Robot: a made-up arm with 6 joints.
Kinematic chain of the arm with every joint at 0, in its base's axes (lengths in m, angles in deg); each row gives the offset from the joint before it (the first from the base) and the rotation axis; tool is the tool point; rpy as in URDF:
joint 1: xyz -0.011 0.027 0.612 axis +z
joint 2: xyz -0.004 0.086 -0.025 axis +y
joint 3: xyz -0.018 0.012 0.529 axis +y
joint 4: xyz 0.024 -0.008 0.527 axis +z
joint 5: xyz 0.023 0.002 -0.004 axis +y
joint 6: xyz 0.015 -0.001 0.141 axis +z
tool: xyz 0.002 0.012 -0.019 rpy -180 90 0
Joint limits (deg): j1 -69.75..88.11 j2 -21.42..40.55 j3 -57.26..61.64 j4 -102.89..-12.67 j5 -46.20..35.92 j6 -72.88..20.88
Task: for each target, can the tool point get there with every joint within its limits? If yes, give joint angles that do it. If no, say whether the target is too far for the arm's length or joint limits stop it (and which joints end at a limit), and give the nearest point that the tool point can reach.
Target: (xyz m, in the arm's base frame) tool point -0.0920 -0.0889 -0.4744
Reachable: no: joint limits stop it (at a limit: joint 1, joint 2, joint 3, joint 4, joint 5, joint 6) | nearest point 0.3597 -0.7842 0.7376 | short by 1.468 m
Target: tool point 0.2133 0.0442 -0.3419
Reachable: no: joint limits stop it (at a limit: joint 2, joint 3, joint 4, joint 5) | nearest point 0.8783 0.0952 0.7376 | short by 1.269 m
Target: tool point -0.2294 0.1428 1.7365
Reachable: yes | joints -9.36 -15.79 4.62 -37.16 -5.34 -24.42
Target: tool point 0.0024 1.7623 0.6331
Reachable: no: too far | nearest point -0.0036 0.9860 0.8358 | short by 0.802 m
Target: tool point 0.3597 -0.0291 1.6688
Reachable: yes | joints -24.38 5.97 21.75 -73.86 -24.90 -21.42
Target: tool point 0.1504 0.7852 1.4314
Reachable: yes | joints 74.98 32.92 11.33 -43.27 17.00 -38.95
